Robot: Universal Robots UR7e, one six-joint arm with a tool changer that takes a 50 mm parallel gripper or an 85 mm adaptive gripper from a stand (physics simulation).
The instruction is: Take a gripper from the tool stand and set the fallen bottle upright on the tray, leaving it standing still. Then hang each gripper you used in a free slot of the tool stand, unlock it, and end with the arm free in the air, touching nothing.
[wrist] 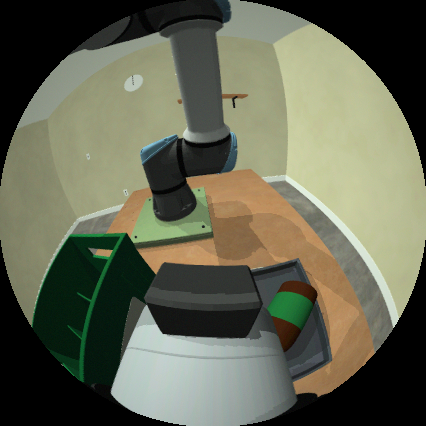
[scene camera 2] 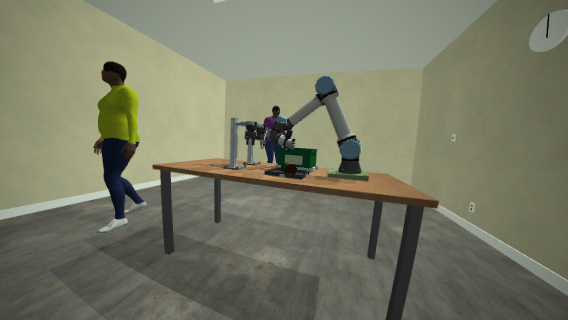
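Where they show: hand, its tool point: (scene camera 2: 292, 145); arm's base, origin of its link: (wrist: 174, 206) (scene camera 2: 349, 172).
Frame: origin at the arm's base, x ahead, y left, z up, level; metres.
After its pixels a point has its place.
Observation:
The fallen bottle (scene camera 2: 290, 169) @(y 0.254, x 0.359, z 0.015 m) (wrist: 291, 307) @(y 0.210, x 0.379, z 0.048 m), brown with a green band, lies on its side on the dark grey tray (scene camera 2: 273, 172) @(y 0.284, x 0.461, z -0.011 m) (wrist: 272, 278) @(y 0.225, x 0.294, z -0.026 m). The tool stand (scene camera 2: 234, 145) @(y 0.203, x 0.828, z 0.142 m) is at the table's left part in the scene view, with two dark grippers hanging on it, one gripper (scene camera 2: 251, 134) nearer and another gripper (scene camera 2: 261, 136) beside it. They are too small to tell if their fingers are open. The arm's pale tool end (scene camera 2: 288, 144) @(y -0.111, x 0.541, z 0.142 m) (wrist: 205, 370) is in the air by the green crate. A black block (wrist: 205, 300) sits on it, and no fingers can be made out there.
The green crate (scene camera 2: 307, 156) @(y 0.011, x 0.308, z 0.088 m) (wrist: 114, 280) @(y 0.007, x 0.346, z 0.127 m) stands beside the tray, close to the arm's end. The arm's base stands on a light green plate (scene camera 2: 357, 175) @(y 0.109, x -0.044, z -0.001 m) (wrist: 150, 228) @(y -0.067, x 0.098, z -0.004 m). One person (scene camera 2: 119, 115) stands left of the table, another person (scene camera 2: 270, 122) behind it.

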